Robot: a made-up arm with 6 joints.
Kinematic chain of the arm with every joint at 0, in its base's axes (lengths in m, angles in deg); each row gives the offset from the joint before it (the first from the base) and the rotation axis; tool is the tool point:
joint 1: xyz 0 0 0.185 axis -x
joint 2: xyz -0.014 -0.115 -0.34 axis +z
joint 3: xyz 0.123 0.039 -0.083 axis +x
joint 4: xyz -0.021 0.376 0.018 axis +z
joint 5: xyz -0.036 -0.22 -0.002 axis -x
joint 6: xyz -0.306 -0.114 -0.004 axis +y
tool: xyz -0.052 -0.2 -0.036
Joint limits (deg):
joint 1: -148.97..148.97
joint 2: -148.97..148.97
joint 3: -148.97..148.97
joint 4: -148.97..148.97
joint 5: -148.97..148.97
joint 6: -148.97..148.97
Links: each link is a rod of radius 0.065 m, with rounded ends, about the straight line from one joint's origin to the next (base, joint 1, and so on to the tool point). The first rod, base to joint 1, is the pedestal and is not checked.
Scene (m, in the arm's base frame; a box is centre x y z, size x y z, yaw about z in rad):
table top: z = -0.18
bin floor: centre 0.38 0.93 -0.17 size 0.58 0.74 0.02 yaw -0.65
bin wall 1: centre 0.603 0.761 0 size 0.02 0.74 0.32 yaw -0.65
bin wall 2: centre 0.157 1.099 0 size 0.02 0.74 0.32 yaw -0.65
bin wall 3: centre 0.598 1.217 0 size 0.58 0.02 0.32 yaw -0.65
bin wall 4: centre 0.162 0.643 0 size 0.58 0.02 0.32 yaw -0.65
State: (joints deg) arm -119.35 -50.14 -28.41 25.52 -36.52 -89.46
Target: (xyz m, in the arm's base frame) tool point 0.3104 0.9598 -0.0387
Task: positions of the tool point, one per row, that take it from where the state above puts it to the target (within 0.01 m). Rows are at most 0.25 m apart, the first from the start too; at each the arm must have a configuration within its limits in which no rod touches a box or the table.
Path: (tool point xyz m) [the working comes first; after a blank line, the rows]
Joints at the target: -120.26 -68.92 -39.69 108.48 -29.42 -91.21
Straight joint move there: touches bin wall 4.

1: -0.0899 0.6460 0.2536
2: -0.0146 0.6952 0.3084
3: 0.0669 0.7309 0.3921
4: 0.1515 0.7429 0.4990
5: 0.2094 0.8141 0.4507
6: 0.2645 0.8857 0.4238
7: 0.3104 0.9598 0.4208
8: 0.3107 0.9872 0.1910
9: 0.3104 0.9598 -0.0388

